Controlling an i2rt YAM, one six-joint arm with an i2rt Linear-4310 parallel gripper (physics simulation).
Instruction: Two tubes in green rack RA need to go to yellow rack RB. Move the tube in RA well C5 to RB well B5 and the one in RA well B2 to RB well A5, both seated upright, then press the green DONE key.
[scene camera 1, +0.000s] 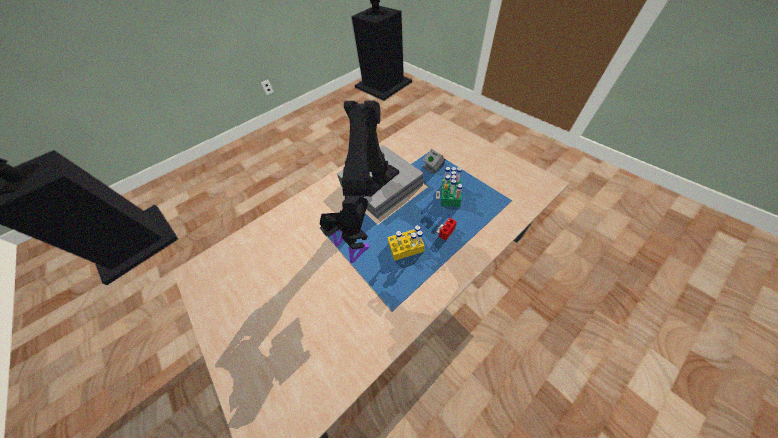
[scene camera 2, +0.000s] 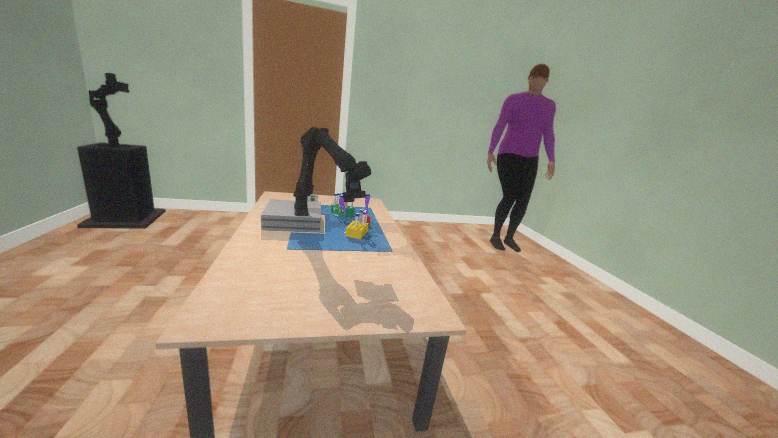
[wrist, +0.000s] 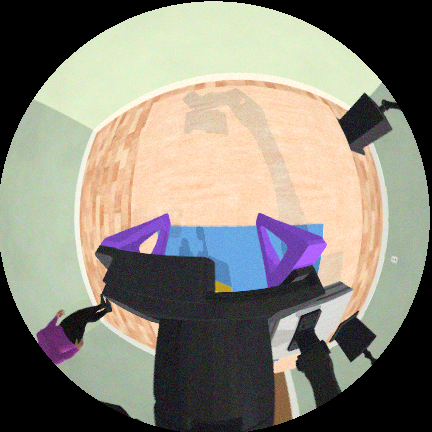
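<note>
The green rack stands on the blue mat and holds several upright tubes with blue-and-white caps; its well labels are too small to read. The yellow rack holds several capped tubes toward one end and shows open wells at the other. In the wrist view the arm hides most of it. My gripper is open and empty, with purple fingers spread wide. It hangs above the mat's edge, to the left of the yellow rack in scene camera 1. The green DONE key sits on a small grey box.
A red block lies on the blue mat between the two racks. A stepped grey base stands beside the mat under the arm. A person in purple stands beyond the table.
</note>
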